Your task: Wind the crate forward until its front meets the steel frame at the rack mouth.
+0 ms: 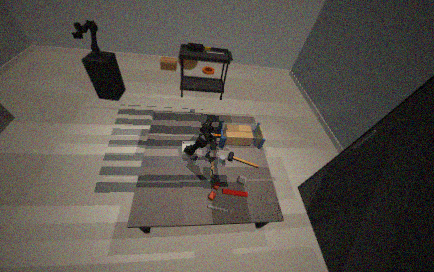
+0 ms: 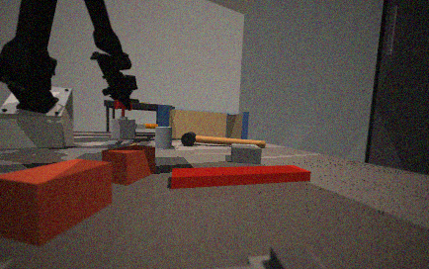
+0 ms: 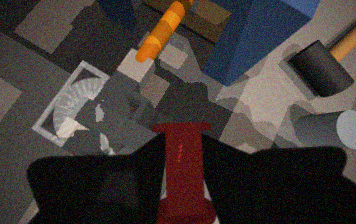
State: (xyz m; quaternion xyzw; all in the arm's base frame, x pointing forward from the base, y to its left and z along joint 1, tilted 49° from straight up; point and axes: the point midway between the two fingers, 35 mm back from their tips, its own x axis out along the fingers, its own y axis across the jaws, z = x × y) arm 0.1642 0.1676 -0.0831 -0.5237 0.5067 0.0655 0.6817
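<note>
My gripper tip is 30 mm above the winch handle, 20 mm to the right of it and 20 mm past it. The rest, counted from my gripper tip: red knob 20 mm behind, 10 mm to the right; grey winch 100 mm below, 80 mm to the left, 50 mm behind; blue frame 120 mm ahead, 110 mm to the left, 30 mm below.
</note>
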